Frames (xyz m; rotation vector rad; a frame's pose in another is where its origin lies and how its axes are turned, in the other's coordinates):
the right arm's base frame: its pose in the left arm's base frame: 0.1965 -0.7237 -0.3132 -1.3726 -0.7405 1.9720
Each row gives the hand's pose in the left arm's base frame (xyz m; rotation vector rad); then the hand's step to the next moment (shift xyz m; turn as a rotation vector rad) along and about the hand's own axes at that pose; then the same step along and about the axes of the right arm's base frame.
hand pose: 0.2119 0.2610 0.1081 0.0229 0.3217 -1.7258
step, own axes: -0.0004 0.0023 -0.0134 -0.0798 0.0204 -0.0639
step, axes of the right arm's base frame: 0.0103 0.0078 -0.0044 0.0900 -0.0249 -0.0464
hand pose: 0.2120 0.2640 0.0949 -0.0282 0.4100 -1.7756
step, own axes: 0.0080 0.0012 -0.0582 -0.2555 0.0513 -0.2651
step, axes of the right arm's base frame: 0.0434 0.0394 -0.0040 0.3409 -0.0482 -0.1403
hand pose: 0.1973 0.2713 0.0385 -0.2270 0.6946 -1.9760
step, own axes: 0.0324 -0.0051 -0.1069 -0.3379 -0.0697 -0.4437
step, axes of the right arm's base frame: 0.0819 0.0678 0.0346 0.5513 -0.0937 -0.0567
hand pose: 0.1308 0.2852 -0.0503 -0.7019 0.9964 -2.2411
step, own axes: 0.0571 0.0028 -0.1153 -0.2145 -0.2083 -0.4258
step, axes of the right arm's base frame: 0.0756 0.0520 0.0903 0.4814 -0.1716 0.0976
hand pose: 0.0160 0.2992 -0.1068 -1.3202 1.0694 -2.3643
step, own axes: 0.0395 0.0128 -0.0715 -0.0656 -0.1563 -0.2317
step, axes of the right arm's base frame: 0.0304 0.0156 0.0753 0.2335 -0.1384 0.0934
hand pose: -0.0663 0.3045 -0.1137 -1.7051 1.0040 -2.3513
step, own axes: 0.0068 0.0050 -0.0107 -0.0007 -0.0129 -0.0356
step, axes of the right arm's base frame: 0.0016 0.0027 0.0133 0.0272 -0.0132 0.0228
